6 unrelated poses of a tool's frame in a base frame.
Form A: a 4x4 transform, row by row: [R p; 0 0 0 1], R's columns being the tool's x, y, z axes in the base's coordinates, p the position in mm. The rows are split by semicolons.
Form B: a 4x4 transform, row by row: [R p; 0 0 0 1], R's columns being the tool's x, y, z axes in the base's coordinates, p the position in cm. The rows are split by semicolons. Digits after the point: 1 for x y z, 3 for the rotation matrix.
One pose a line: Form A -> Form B
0.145, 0.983, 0.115, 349; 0.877, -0.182, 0.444, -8; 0.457, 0.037, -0.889, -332; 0, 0, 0, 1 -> 0.145, 0.983, 0.115, 34.9; 0.877, -0.182, 0.444, -0.8; 0.457, 0.037, -0.889, -33.2; 0, 0, 0, 1
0.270, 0.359, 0.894, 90; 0.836, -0.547, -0.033, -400; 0.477, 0.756, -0.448, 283; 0, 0, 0, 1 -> 0.270, 0.359, 0.894, 9.0; 0.836, -0.547, -0.033, -40.0; 0.477, 0.756, -0.448, 28.3; 0, 0, 0, 1
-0.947, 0.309, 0.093, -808; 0.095, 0.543, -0.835, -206; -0.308, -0.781, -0.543, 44; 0, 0, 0, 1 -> -0.947, 0.309, 0.093, -80.8; 0.095, 0.543, -0.835, -20.6; -0.308, -0.781, -0.543, 4.4; 0, 0, 0, 1
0.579, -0.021, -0.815, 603; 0.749, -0.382, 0.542, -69; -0.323, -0.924, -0.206, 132; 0, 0, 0, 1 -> 0.579, -0.021, -0.815, 60.3; 0.749, -0.382, 0.542, -6.9; -0.323, -0.924, -0.206, 13.2; 0, 0, 0, 1
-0.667, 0.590, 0.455, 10; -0.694, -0.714, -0.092, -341; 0.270, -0.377, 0.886, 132; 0, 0, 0, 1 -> -0.667, 0.590, 0.455, 1.0; -0.694, -0.714, -0.092, -34.1; 0.270, -0.377, 0.886, 13.2; 0, 0, 0, 1
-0.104, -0.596, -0.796, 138; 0.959, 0.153, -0.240, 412; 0.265, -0.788, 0.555, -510; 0, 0, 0, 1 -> -0.104, -0.596, -0.796, 13.8; 0.959, 0.153, -0.240, 41.2; 0.265, -0.788, 0.555, -51.0; 0, 0, 0, 1
